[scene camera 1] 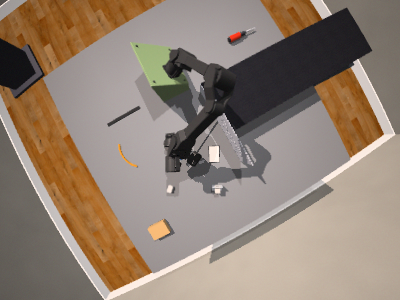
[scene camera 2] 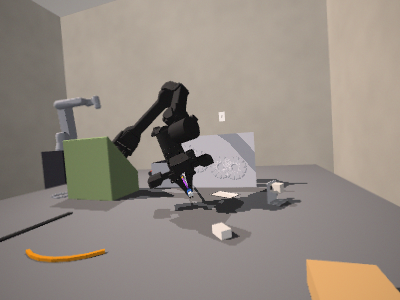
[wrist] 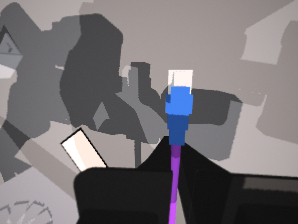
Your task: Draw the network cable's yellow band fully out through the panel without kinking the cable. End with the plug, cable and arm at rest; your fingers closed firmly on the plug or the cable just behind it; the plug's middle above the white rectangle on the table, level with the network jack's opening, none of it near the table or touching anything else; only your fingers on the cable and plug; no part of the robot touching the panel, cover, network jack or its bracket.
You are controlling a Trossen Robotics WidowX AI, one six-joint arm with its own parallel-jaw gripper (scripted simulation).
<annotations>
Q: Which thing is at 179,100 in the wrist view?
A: A blue plug.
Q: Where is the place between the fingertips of my gripper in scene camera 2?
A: At 191,197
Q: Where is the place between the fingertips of my gripper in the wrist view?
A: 169,141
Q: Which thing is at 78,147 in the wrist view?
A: A white rectangle.
</annotations>
